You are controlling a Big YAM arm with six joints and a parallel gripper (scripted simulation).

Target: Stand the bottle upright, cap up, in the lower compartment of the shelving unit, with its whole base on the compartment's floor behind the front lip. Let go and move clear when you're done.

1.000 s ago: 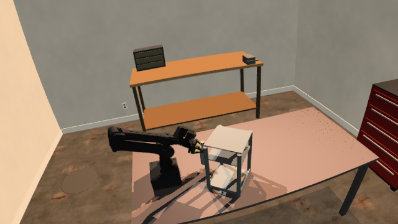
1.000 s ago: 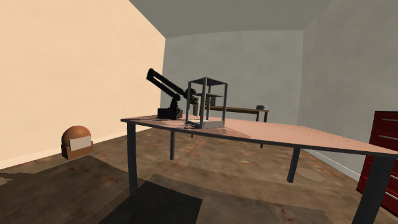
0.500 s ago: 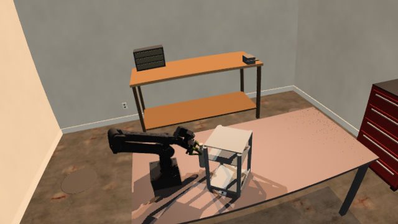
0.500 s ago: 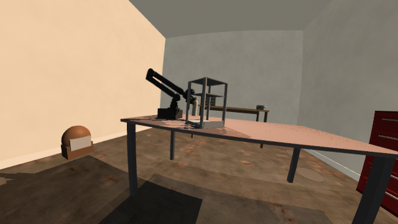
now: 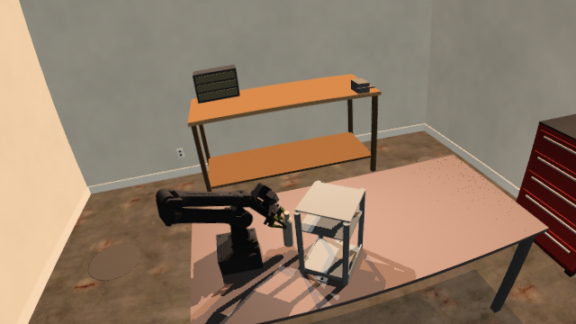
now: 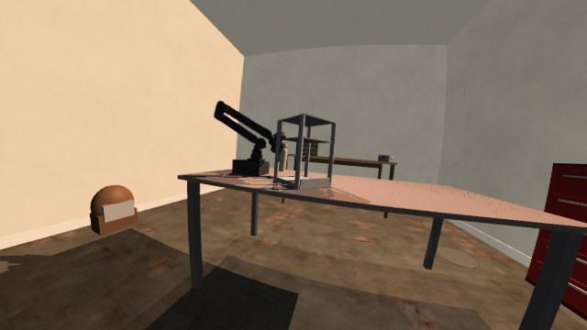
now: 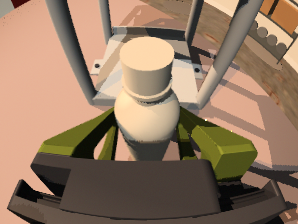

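My hand is right at the pale bottle. Round my hand: shelving unit (18 cm ahead, 12 cm to the right, 1 cm above).
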